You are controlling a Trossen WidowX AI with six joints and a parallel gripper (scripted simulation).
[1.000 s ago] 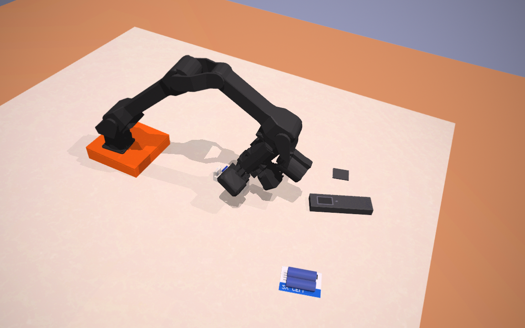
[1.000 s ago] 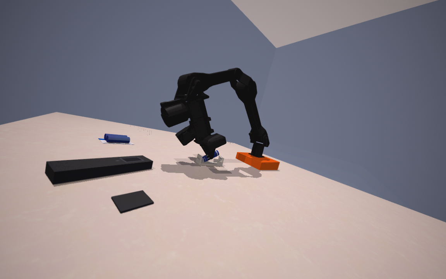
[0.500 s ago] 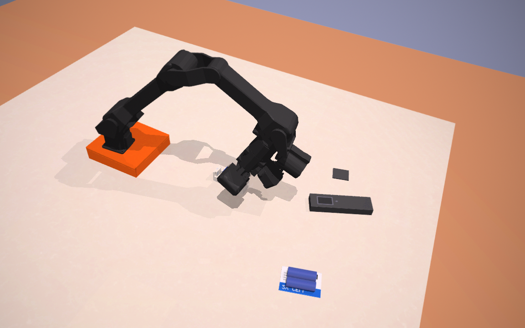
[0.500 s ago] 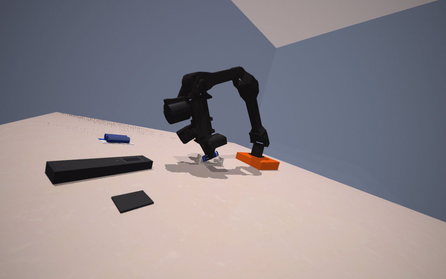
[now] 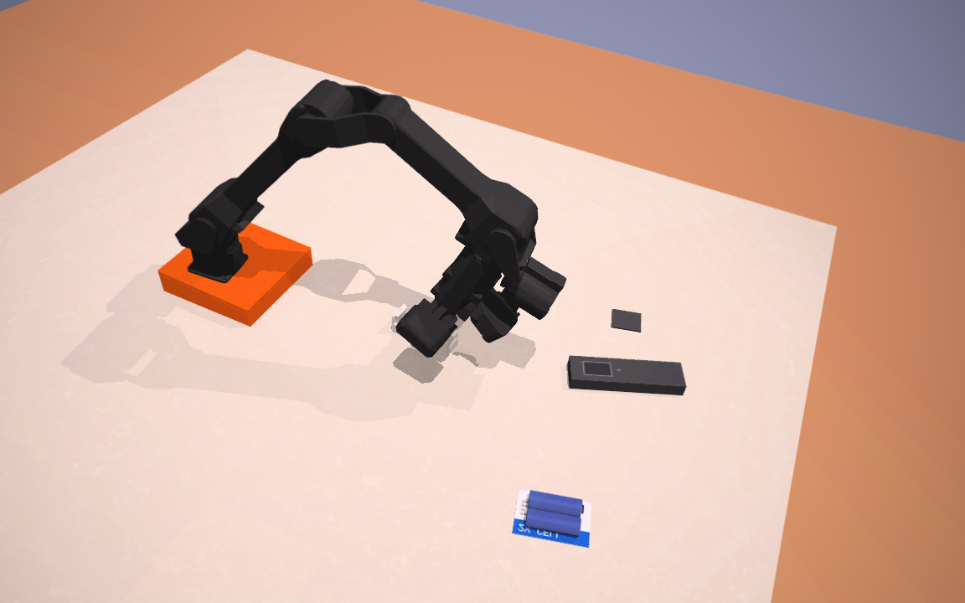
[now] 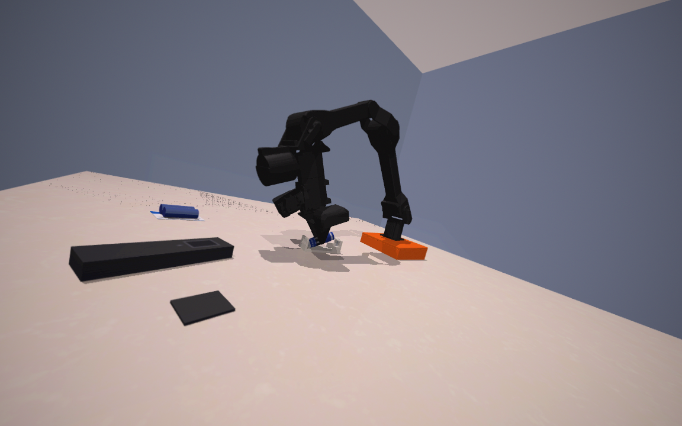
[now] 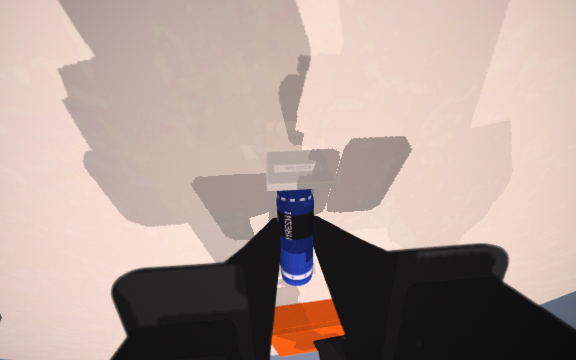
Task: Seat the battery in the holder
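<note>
My gripper tip is 1 cm below the battery. Also, from my gripper tip: black bar: 29 cm ahead, 3 cm to the left; dark square plate: 27 cm ahead, 15 cm to the left, 2 cm below.
</note>
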